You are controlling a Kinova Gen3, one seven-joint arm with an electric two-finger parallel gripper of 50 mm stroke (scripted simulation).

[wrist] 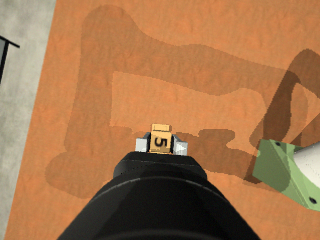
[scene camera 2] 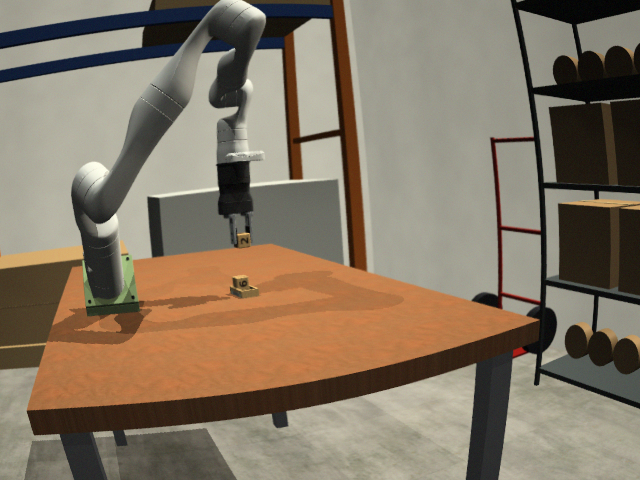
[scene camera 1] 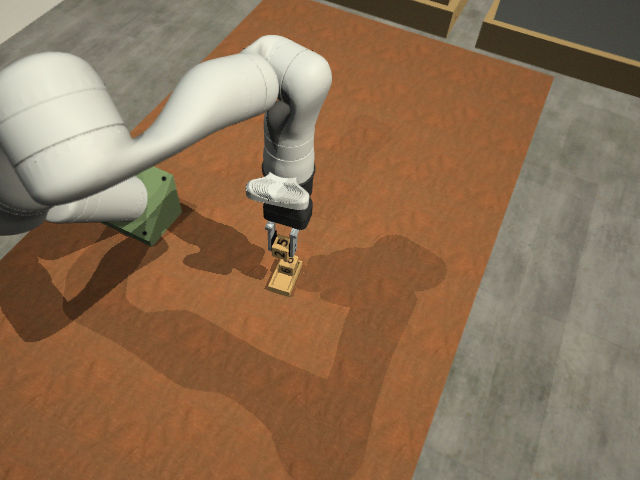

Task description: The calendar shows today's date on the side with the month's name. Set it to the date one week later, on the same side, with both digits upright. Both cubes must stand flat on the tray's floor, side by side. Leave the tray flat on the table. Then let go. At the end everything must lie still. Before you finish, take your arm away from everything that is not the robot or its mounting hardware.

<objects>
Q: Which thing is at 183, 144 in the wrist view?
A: The gripper.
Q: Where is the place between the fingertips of the gripper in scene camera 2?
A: At 242, 242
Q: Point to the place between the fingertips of the gripper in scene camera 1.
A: At 282, 249
</objects>
